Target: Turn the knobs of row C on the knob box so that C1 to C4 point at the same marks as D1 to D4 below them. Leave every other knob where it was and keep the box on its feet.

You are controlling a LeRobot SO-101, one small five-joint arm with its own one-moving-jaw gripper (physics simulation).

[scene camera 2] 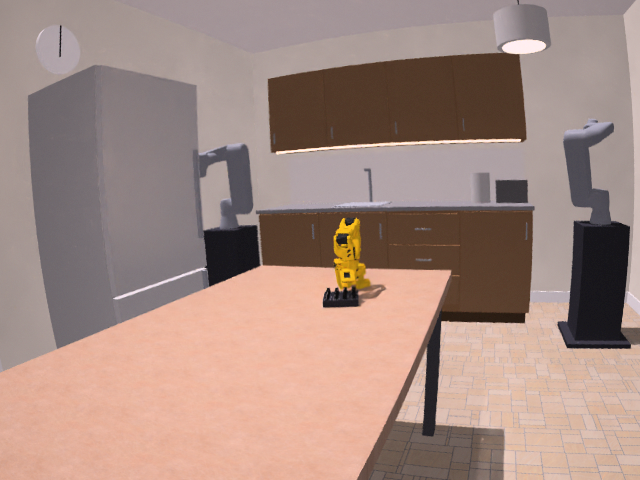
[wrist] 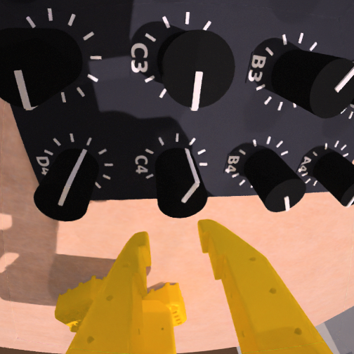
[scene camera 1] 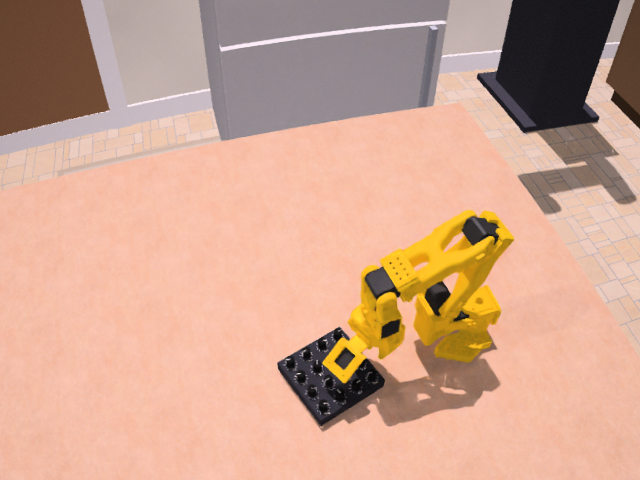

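Where they show: hand, tool point: [scene camera 2: 347, 287] [scene camera 1: 380, 355]; arm's base, link origin: [scene camera 1: 442, 335].
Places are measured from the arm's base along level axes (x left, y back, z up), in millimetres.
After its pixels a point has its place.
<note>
The black knob box [scene camera 1: 308, 365] @(x 3, y -210, z 23 mm) [scene camera 2: 340, 302] @(x 37, y -234, z 16 mm) [wrist: 120, 100] stands flat on the table. In the wrist view, knob C3 [wrist: 210, 57] has its white line pointing down. The unlabelled knob [wrist: 45, 55] left of it also points down, leaning slightly right. Knobs C4 [wrist: 172, 170] and D4 [wrist: 82, 185] both point up and to the right; their exact marks are hard to tell. My gripper [wrist: 173, 229] is open and empty, a V-shaped gap between its jaws. Its tips show below C4 in the picture, apart from it. C1 and C2 do not show there.
Knobs B3 [wrist: 292, 75], B4 [wrist: 265, 175] and A4 [wrist: 332, 172] stand right of row C in the wrist view. The yellow arm [scene camera 1: 439, 258] @(x 17, y -56, z 222 mm) [scene camera 2: 347, 253] @(x 31, y -137, z 147 mm) leans over the box from its base. The pink table [scene camera 1: 180, 284] @(x -203, y -366, z 0 mm) [scene camera 2: 206, 361] @(x -114, y -698, z 0 mm) extends around them.
</note>
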